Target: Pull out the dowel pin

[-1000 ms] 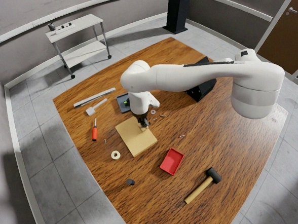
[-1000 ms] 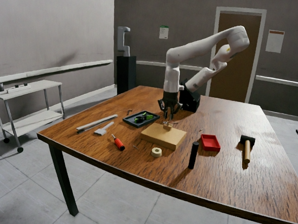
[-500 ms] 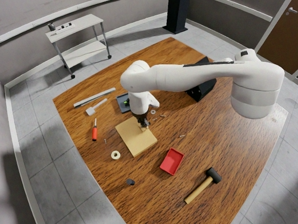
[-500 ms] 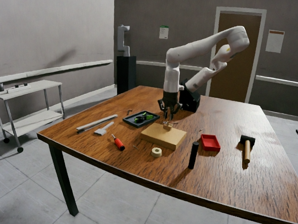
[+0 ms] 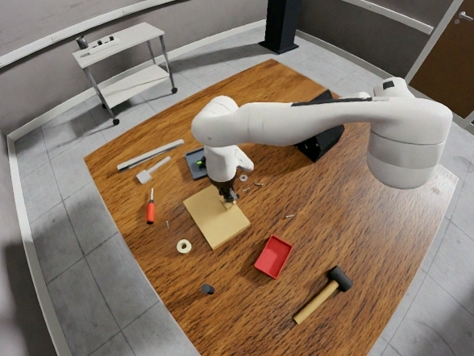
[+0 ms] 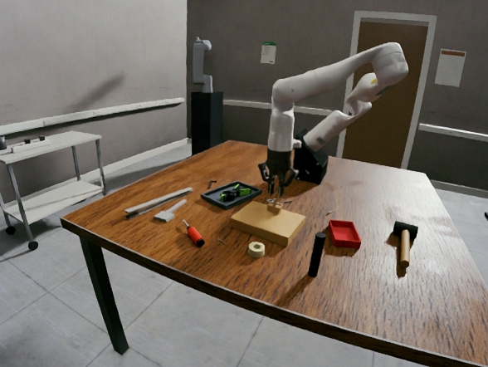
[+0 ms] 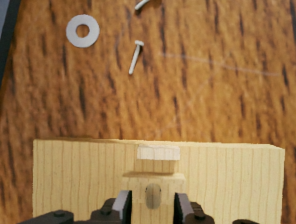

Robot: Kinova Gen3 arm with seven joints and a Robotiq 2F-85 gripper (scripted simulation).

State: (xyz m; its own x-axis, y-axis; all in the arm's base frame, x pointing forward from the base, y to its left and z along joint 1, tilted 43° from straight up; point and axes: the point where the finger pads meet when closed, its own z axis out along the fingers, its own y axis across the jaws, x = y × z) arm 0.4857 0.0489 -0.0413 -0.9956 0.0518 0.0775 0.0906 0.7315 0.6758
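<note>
Right now the pale dowel pin is 50 mm below my hand. The rest, counted from my hand: wooden block 70 mm below; bench board 80 mm below, 40 mm ahead; grey tray 210 mm to the right, 100 mm below, 90 mm behind.
</note>
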